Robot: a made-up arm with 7 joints.
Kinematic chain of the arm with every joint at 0, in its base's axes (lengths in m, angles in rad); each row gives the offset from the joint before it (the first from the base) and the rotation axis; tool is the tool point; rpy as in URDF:
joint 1: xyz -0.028 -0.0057 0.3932 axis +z
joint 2: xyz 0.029 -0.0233 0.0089 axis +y
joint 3: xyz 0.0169 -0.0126 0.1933 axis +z
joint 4: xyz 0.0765 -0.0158 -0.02 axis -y
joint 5: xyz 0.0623 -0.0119 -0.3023 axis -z
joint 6: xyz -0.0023 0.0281 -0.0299 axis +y
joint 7: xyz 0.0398 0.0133 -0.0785 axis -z
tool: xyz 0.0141 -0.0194 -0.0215 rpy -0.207 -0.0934 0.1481
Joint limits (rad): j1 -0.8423..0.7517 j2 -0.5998..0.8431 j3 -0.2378..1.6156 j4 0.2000..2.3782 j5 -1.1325..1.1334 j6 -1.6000..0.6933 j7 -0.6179..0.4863
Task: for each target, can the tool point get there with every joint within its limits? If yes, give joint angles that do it. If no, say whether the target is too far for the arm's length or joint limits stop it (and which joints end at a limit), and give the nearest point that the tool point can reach.
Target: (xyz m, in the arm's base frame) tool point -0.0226 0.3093 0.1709
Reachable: yes | joints 0.2952 0.5971 1.1229 0.4601 0.0006 -0.1190 0.1064
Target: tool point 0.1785 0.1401 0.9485
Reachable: yes | joints -0.1232 -0.1700 0.9448 2.1636 0.5842 -0.7253 0.3646
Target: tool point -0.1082 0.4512 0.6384
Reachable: yes | joints 0.5671 0.3645 1.4116 1.4367 -0.3839 -0.7018 -0.2368
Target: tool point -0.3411 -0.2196 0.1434
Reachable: no: joint limits stop it (at a limit: joint 1, joint 2, joint 3, joint 4, joint 5) | nearest point -0.1343 -0.2001 0.1029 | short by 0.212 m
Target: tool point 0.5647 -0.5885 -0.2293
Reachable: no: too far | nearest point 0.3513 -0.3786 0.1051 | short by 0.449 m
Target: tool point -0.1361 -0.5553 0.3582
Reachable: no: joint limits stop it (at a limit: joint 1, joint 3, joint 5) | nearest point 0.0496 -0.4572 0.3510 | short by 0.210 m
